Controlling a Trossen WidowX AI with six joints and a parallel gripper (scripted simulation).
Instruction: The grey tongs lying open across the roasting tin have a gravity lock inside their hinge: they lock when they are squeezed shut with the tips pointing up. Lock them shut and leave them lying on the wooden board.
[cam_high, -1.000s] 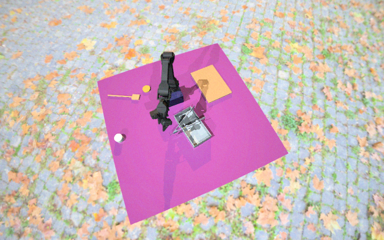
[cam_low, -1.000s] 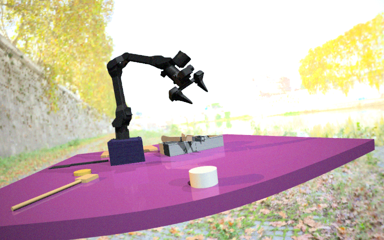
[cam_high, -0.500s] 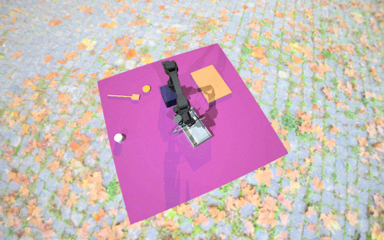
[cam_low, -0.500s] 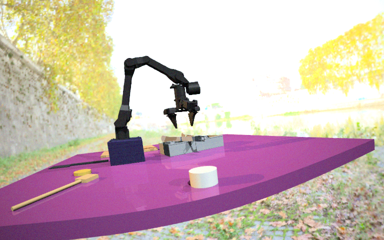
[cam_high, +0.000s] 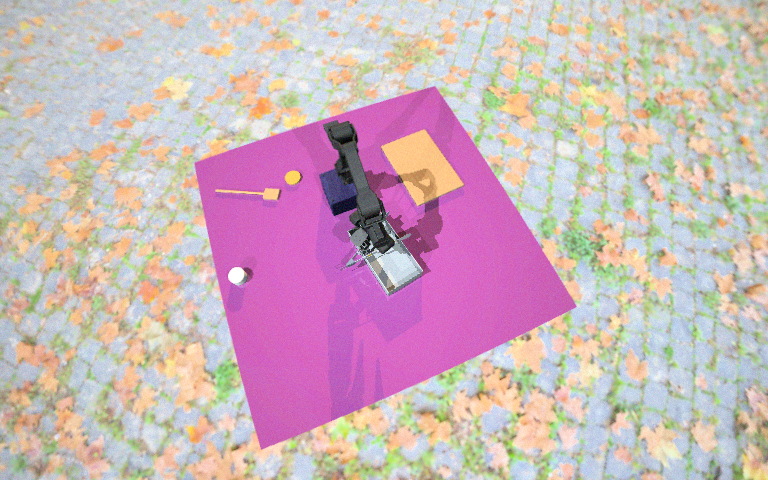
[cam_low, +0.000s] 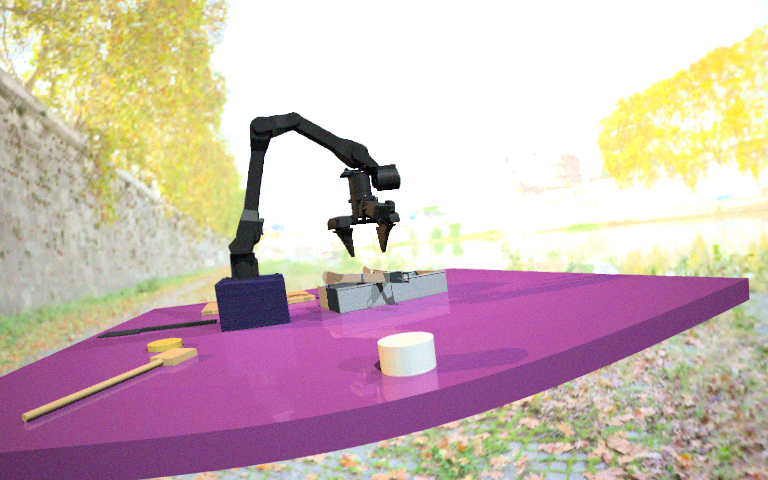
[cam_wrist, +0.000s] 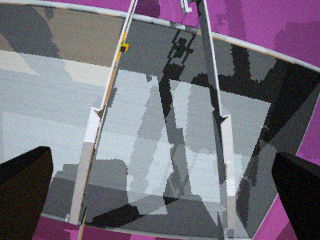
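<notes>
Right now my gripper tip is 6 cm above the yellow part, 3 cm to the left of it and 3 cm short of it. From my gripper tip the other things lie so: grey roasting tin: 10 cm below, 4 cm ahead, 3 cm to the left; then wooden board: 39 cm to the left, 28 cm behind, 12 cm below; then white cylinder: 54 cm to the right, 14 cm behind, 11 cm below.
</notes>
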